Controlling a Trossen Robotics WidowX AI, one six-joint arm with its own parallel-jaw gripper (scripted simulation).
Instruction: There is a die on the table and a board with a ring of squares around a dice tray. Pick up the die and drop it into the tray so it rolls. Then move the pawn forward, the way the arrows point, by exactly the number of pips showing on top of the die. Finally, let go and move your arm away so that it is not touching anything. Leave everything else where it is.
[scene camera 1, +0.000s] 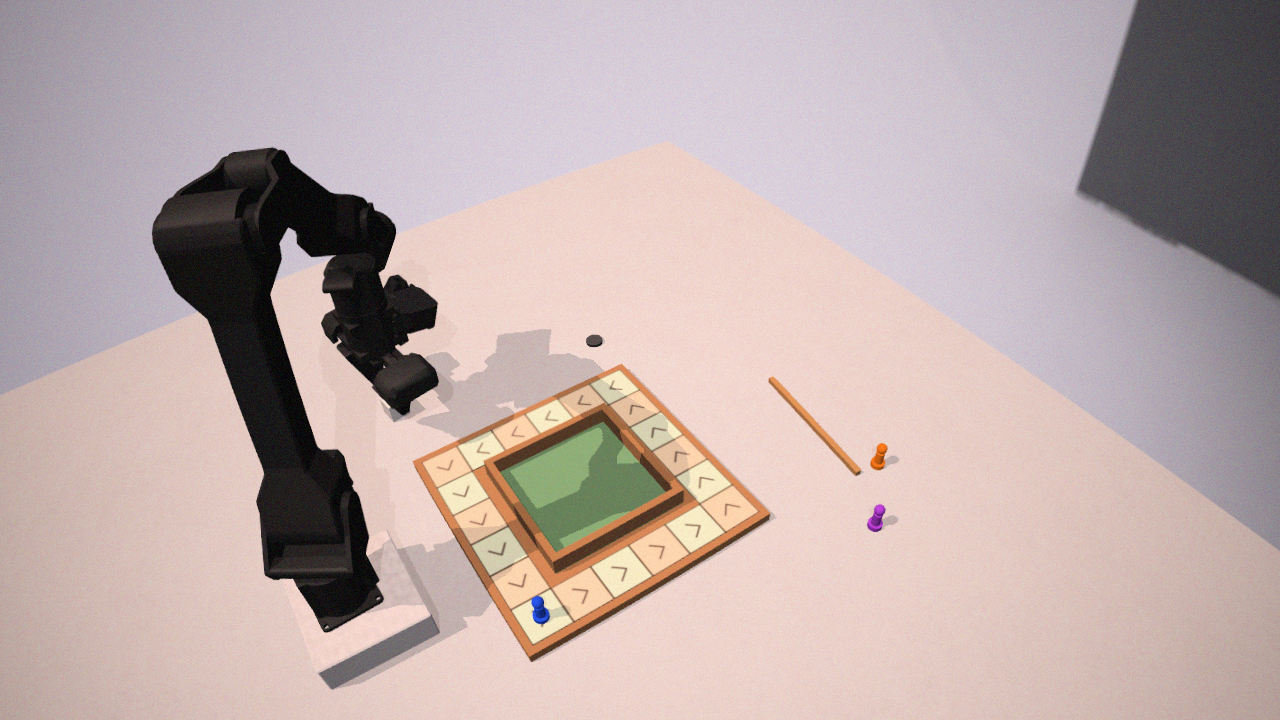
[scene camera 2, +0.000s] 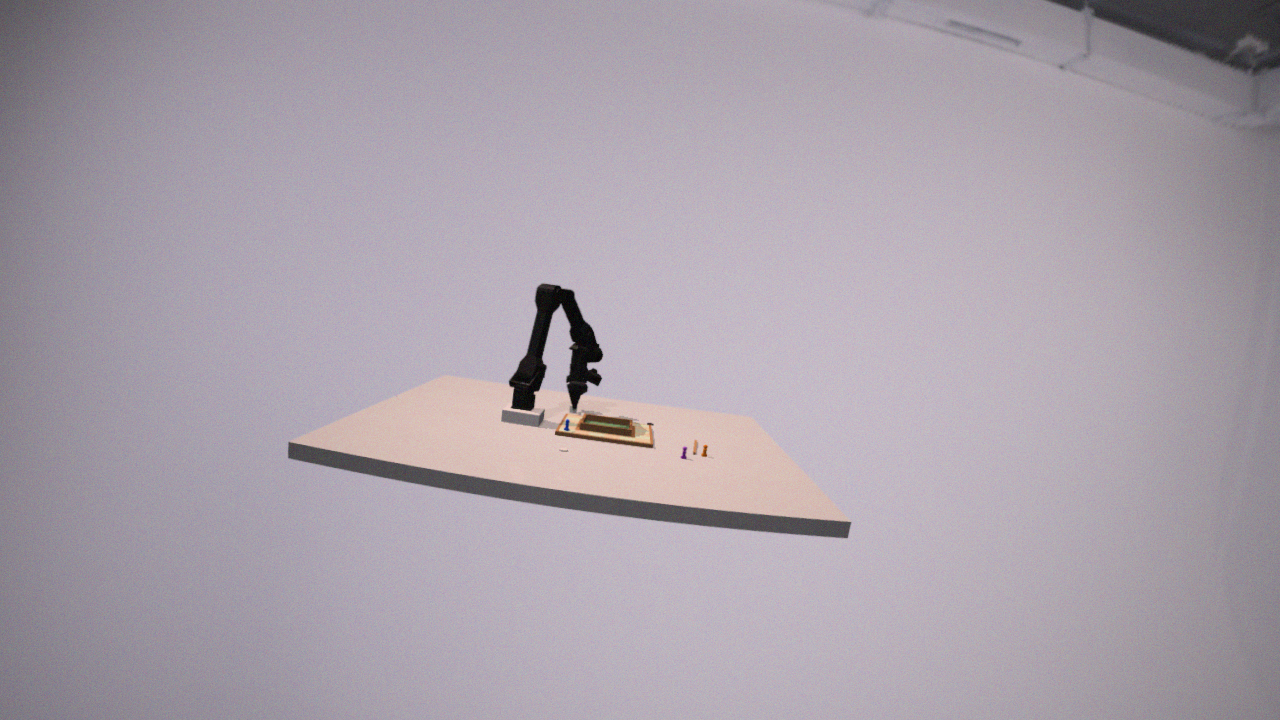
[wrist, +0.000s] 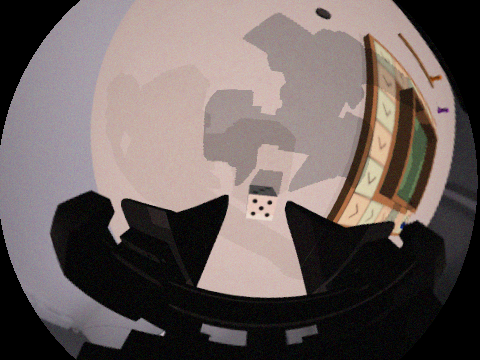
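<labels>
You'd find my gripper in the wrist view, in scene camera 1, and also in scene camera 2 (573, 407). On my gripper, (scene camera 1: 370, 369) and (wrist: 215, 231) are the same spot.
</labels>
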